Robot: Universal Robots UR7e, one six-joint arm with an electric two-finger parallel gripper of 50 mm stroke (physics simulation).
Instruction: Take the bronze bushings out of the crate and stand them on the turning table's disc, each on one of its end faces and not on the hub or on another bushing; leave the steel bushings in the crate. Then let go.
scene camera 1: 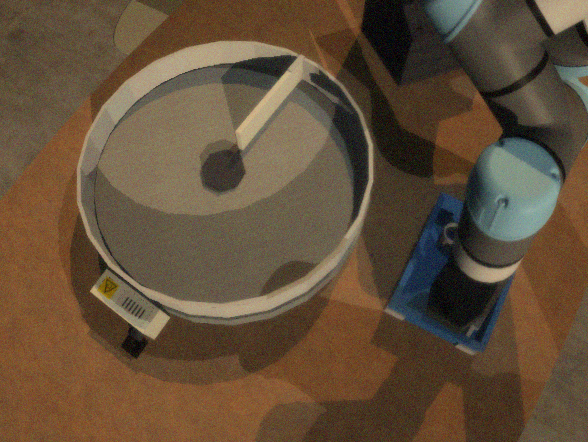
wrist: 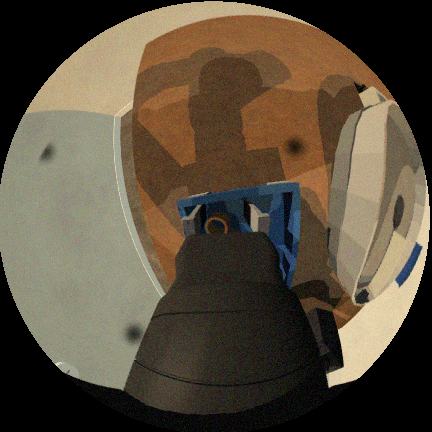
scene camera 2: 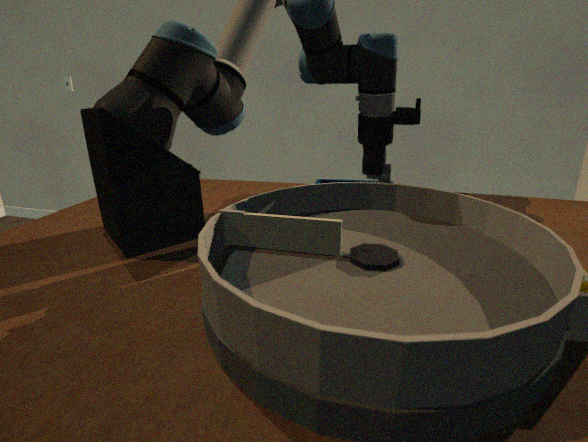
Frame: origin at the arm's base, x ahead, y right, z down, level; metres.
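Seen in the pictures: gripper, fingertip midpoint: (wrist: 224,208); arm's base, origin of the base link: (scene camera 2: 130,133).
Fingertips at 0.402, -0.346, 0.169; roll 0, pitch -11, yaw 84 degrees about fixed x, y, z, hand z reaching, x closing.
Pixels of each thing's middle, then the offset from my fingertips to it, as dx, dy, dz. "spot": a spot on its surface instead.
- blue crate, body centre: (scene camera 1: 458,273) (wrist: 244,250) (scene camera 2: 353,197) -0.062, +0.036, +0.003
- bronze bushing, body centre: (wrist: 217,224) -0.028, -0.010, +0.010
- pale grey bushing, body centre: (scene camera 1: 451,235) -0.105, +0.079, +0.010
- turning table's disc, body centre: (scene camera 2: 373,259) (scene camera 1: 223,171) +0.065, +0.383, -0.024
- dark hub, body centre: (scene camera 2: 374,256) (scene camera 1: 223,170) +0.065, +0.383, -0.029
- straight divider, surface spot: (scene camera 2: 290,236) (scene camera 1: 263,109) spot: -0.041, +0.406, -0.047
- box with a warning label, surface spot: (scene camera 1: 130,304) spot: +0.291, +0.329, -0.030
The blue crate (scene camera 1: 409,274) (scene camera 2: 345,181) (wrist: 240,193) stands beside the turning table. My gripper (scene camera 2: 378,177) (wrist: 224,208) points down at the crate, open, with nothing gripped. In the wrist view its two fingers stand apart on either side of a bronze bushing (wrist: 216,217), seen as an orange-brown ring inside the crate. A pale grey bushing (scene camera 1: 446,235), looking like steel, shows at the crate's back left in scene camera 1. The arm hides much of the crate. The turning table's disc (scene camera 1: 175,250) (scene camera 2: 415,295) bears a dark hub (scene camera 1: 222,172) (scene camera 2: 375,256) and no bushing.
A high pale wall (scene camera 1: 371,175) (scene camera 2: 360,332) rings the disc. A straight divider (scene camera 1: 270,104) (scene camera 2: 290,236) runs inward from it towards the hub. A box with a warning label (scene camera 1: 130,304) sits outside the wall. The arm's black base (scene camera 2: 150,195) stands behind the table's rim.
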